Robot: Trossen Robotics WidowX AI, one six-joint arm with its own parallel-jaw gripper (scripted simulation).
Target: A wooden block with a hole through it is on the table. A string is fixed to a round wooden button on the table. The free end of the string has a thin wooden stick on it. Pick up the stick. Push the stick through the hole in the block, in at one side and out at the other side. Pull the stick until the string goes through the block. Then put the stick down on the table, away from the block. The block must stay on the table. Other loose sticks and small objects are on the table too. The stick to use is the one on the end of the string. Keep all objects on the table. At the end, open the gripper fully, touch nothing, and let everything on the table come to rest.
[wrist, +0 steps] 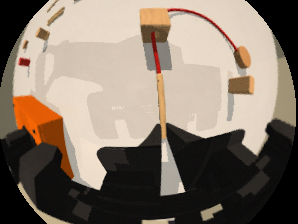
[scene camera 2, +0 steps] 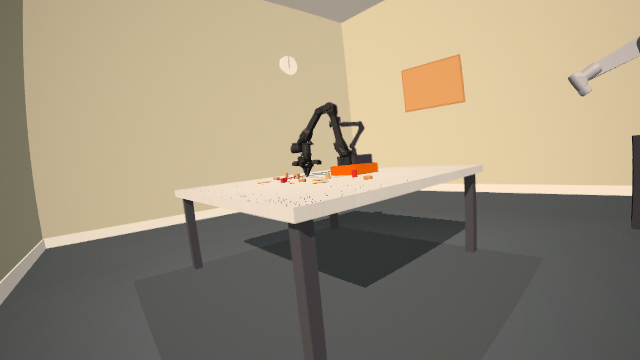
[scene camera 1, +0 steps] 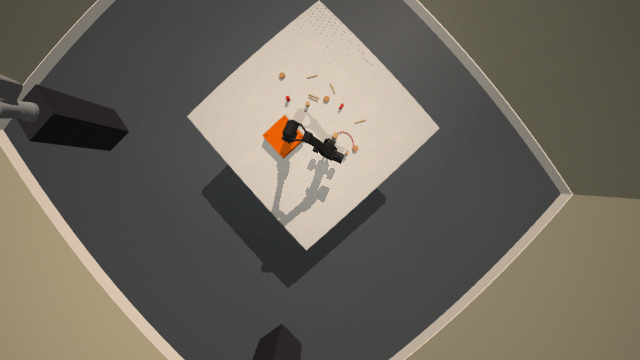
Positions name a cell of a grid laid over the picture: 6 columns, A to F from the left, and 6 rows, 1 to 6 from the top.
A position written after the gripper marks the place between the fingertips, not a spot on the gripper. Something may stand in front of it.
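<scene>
Wooden block (wrist: D1) visible; gripper (wrist: D4) too.
</scene>
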